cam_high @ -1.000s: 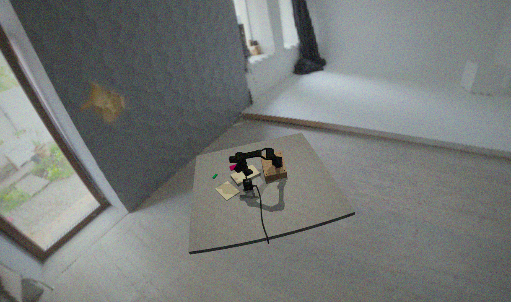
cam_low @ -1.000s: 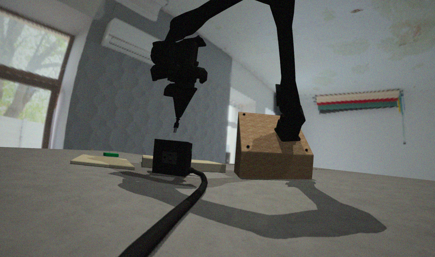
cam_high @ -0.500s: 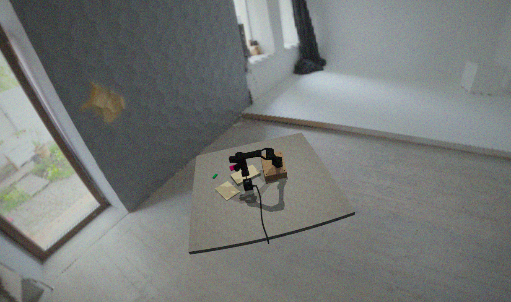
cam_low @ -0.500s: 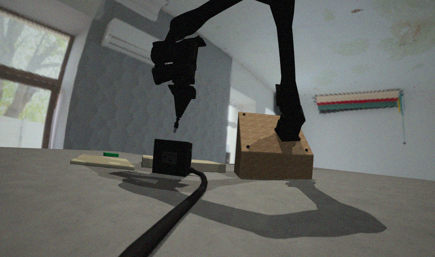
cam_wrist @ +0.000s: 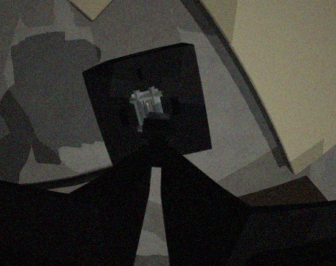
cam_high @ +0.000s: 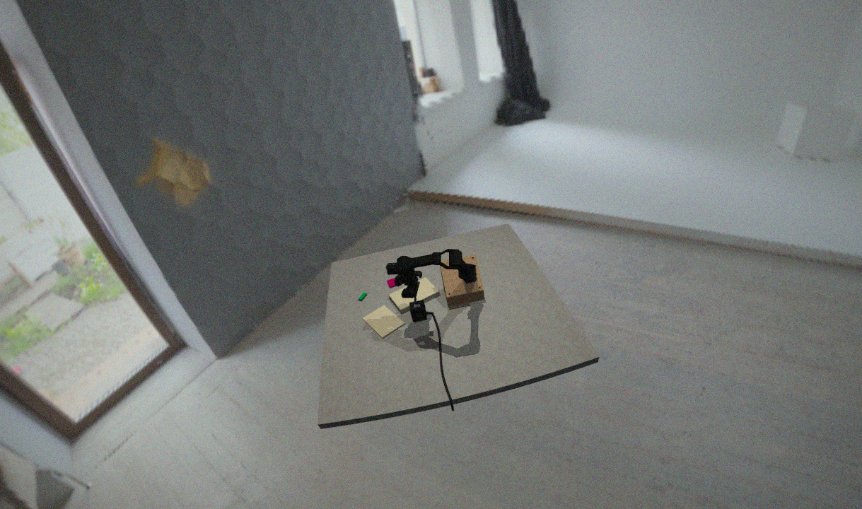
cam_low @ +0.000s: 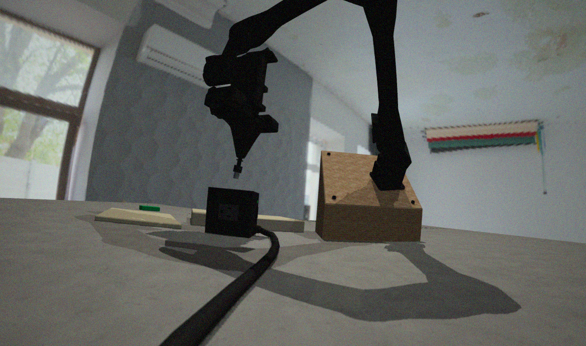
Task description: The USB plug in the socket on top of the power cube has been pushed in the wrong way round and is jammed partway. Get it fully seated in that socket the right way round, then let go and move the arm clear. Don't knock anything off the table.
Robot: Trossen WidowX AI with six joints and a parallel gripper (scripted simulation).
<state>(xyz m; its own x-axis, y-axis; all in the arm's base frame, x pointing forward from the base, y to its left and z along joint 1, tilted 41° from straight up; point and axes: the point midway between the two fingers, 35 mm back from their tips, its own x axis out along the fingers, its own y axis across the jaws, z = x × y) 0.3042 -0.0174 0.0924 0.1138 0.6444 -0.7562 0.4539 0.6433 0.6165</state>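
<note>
Now: the USB plug 2 cm below my gripper tip. The rest, counted from my gripper tip: green block 29 cm ahead, 29 cm to the right, 13 cm below; then pink object 4 cm ahead, 35 cm to the right, 13 cm below.
</note>
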